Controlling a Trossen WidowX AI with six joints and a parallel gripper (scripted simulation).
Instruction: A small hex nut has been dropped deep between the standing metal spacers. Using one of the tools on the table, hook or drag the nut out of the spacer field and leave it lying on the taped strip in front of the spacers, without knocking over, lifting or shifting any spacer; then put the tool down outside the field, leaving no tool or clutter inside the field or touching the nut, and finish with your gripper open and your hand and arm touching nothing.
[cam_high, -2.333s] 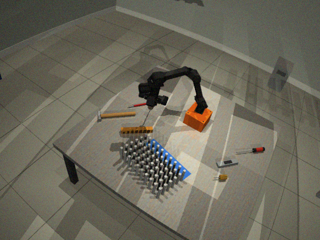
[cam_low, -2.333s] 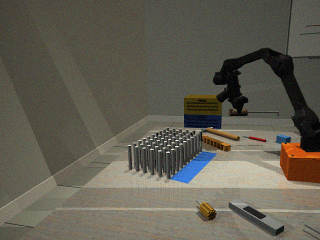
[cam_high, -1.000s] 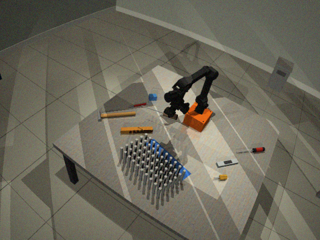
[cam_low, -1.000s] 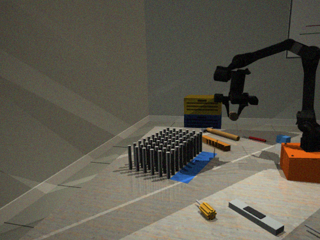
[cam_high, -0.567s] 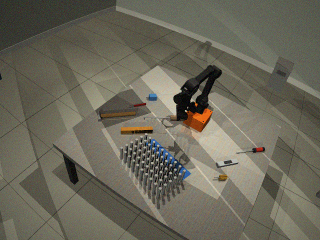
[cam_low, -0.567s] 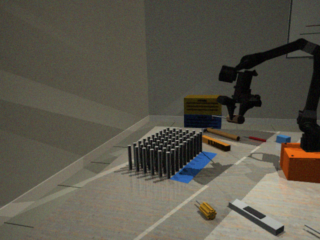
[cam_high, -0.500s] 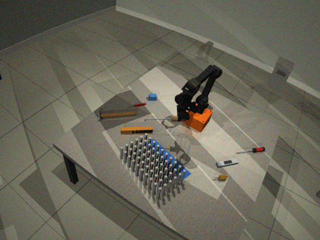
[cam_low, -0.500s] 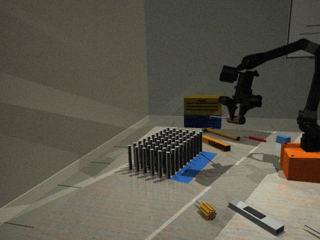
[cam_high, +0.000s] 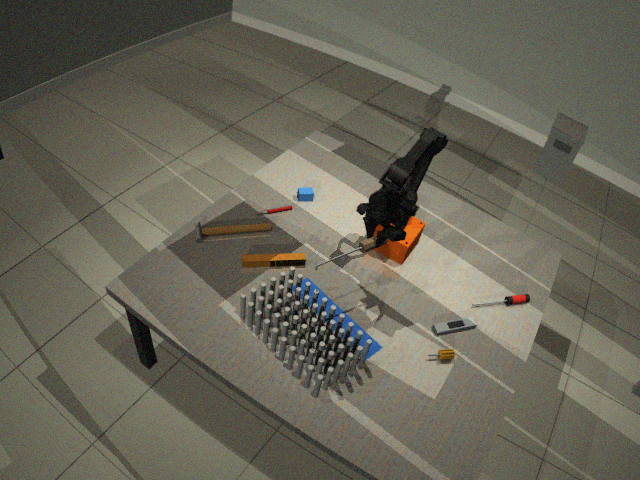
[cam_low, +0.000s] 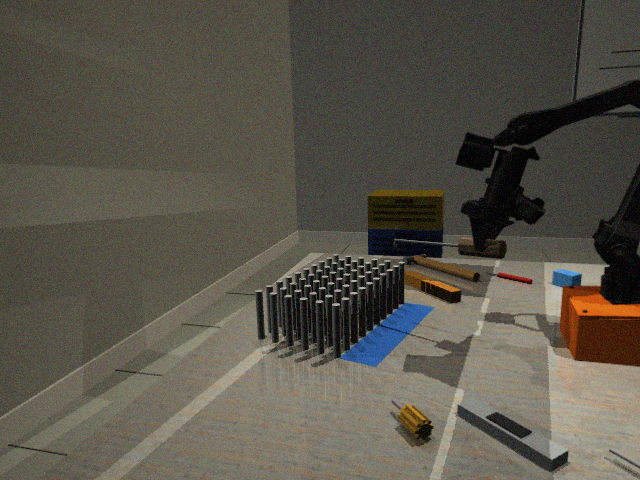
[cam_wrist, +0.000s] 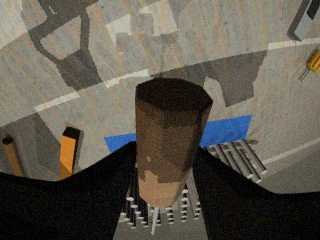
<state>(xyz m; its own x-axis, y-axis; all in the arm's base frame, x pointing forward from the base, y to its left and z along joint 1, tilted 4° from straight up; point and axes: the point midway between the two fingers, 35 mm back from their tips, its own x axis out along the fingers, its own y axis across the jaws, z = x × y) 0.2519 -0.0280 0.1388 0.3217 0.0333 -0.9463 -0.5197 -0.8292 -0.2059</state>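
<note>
My gripper tip is 190 mm above the blue taped strip, 180 mm short of it and 20 mm to the left of it. The rest, counted from my gripper tip: hex nut 320 mm ahead, 190 mm below, 110 mm to the right; orange bar 300 mm to the right, 180 mm below, 90 mm ahead; wooden-handled tool 90 mm ahead, 60 mm to the right, 10 mm below.
</note>
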